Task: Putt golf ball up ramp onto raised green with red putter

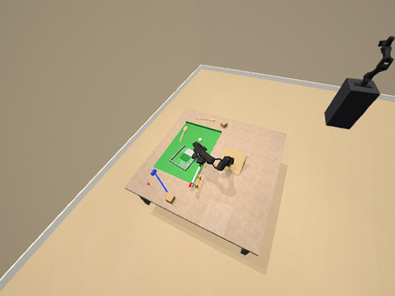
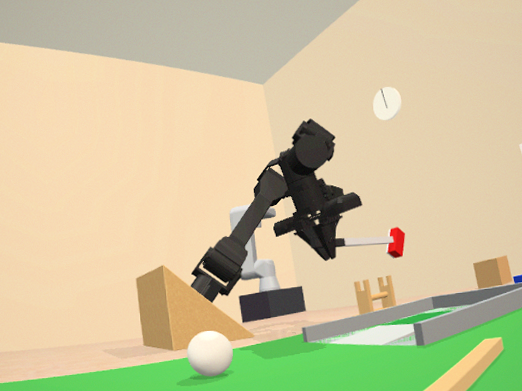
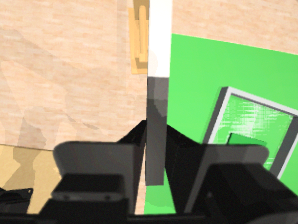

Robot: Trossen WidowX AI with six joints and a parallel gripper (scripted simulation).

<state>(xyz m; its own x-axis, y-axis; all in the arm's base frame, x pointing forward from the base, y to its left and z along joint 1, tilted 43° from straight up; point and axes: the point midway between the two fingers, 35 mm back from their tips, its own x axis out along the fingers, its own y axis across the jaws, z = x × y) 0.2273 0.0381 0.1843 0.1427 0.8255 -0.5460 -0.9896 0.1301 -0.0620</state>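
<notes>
Right now the red putter is 120 mm to the left of my gripper tip and 30 mm above it. Also, from my gripper tip: wooden rack 10 mm behind, 130 mm to the left, 90 mm below; white golf ball 160 mm ahead, 370 mm to the right, 100 mm below; grey frame 240 mm ahead, 90 mm to the right, 110 mm below.
</notes>
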